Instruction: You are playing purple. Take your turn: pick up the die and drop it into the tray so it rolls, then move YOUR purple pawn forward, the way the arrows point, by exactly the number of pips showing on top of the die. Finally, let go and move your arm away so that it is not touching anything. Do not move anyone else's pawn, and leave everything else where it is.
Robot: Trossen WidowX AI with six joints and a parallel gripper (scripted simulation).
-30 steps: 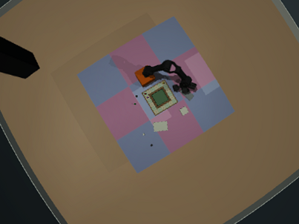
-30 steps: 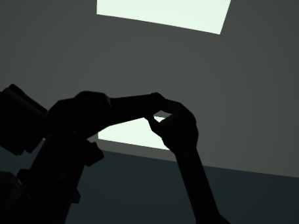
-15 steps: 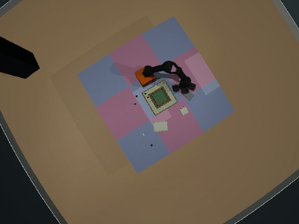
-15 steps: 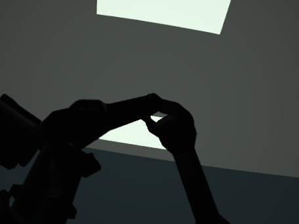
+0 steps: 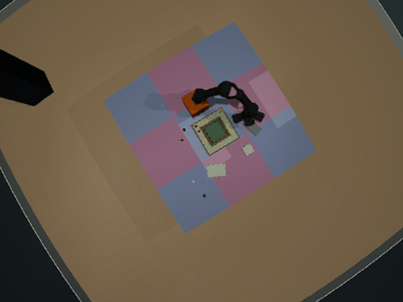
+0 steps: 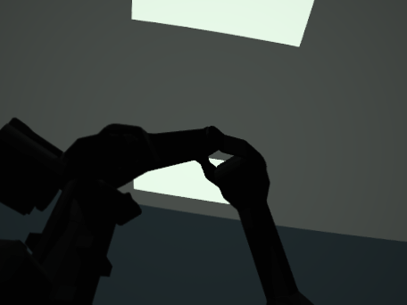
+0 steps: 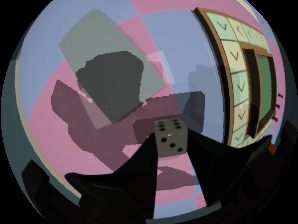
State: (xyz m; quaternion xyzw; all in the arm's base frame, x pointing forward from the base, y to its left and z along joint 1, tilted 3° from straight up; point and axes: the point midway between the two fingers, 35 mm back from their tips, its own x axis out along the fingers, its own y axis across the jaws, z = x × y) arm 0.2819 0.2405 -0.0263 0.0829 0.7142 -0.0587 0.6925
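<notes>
Right now the grey slab is 10 cm ahead of my gripper tip, 4 cm to the left of it and 3 cm below it. The rest, counted from my gripper tip: white die right at my gripper tip.
</notes>
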